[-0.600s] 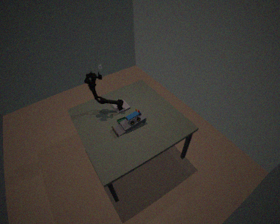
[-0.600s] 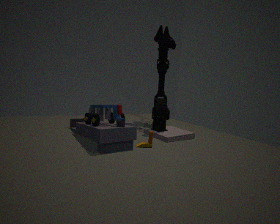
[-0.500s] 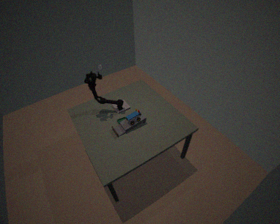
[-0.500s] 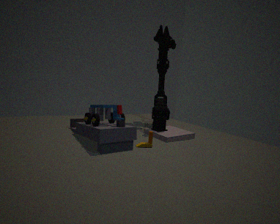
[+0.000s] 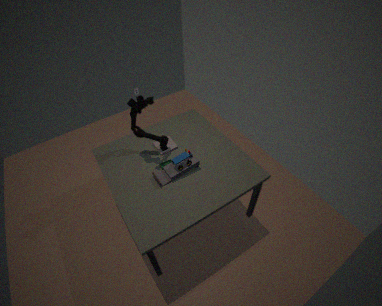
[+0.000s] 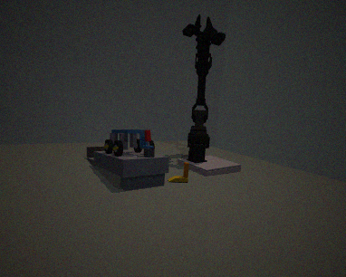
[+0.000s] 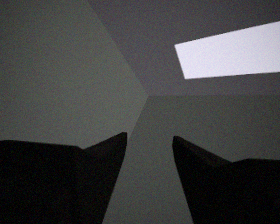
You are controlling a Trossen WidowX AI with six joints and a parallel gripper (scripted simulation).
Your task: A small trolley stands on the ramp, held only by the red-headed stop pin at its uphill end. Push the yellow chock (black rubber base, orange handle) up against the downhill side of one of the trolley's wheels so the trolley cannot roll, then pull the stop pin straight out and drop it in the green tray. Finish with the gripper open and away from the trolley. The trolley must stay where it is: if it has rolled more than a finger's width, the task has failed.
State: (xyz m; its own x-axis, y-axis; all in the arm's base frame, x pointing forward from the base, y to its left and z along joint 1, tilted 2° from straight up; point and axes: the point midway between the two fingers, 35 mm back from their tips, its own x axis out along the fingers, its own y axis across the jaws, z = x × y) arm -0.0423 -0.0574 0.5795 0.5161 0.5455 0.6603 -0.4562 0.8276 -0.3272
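My gripper tip is now 610 mm above the yellow chock, 190 mm short of it and 180 mm to the right of it. From my gripper tip the other things lie so: grey ramp: 580 mm below, 330 mm ahead, 50 mm to the left; red-headed stop pin: 500 mm below, 310 mm ahead, 160 mm to the left; blue trolley: 510 mm below, 330 mm ahead, 60 mm to the left.
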